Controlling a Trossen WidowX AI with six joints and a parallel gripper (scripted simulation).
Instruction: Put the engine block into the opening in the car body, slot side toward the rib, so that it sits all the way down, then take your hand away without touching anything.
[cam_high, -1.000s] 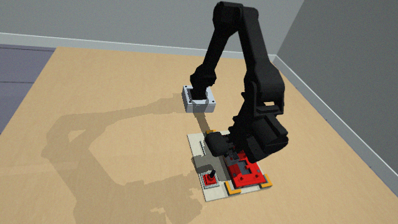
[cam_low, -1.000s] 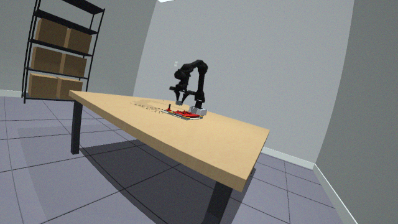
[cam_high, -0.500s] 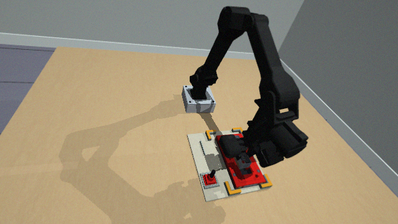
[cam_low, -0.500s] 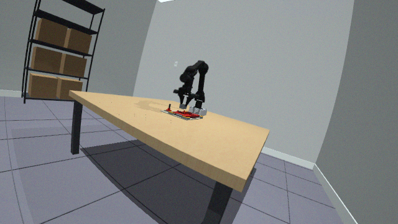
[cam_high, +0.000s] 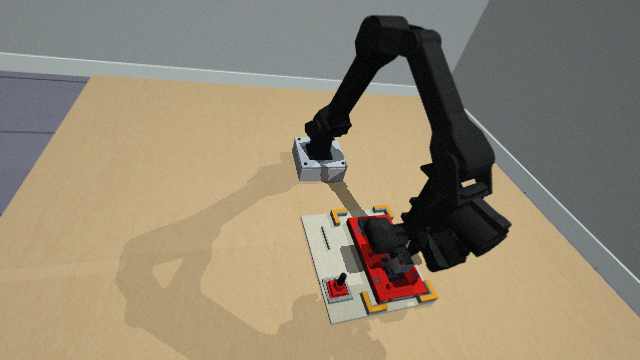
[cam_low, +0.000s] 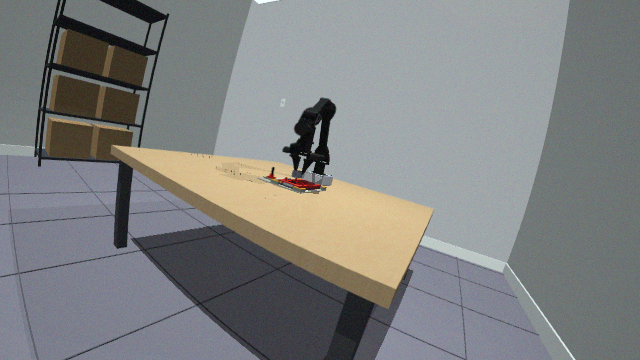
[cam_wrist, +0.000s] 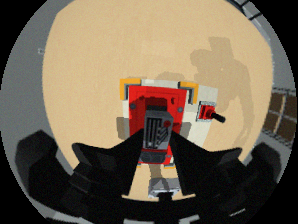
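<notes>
Right now the grey engine block is 1 cm below my gripper tip. The rest, counted from my gripper tip: pale base plate: 5 cm below, 4 cm behind, 3 cm to the right.
</notes>
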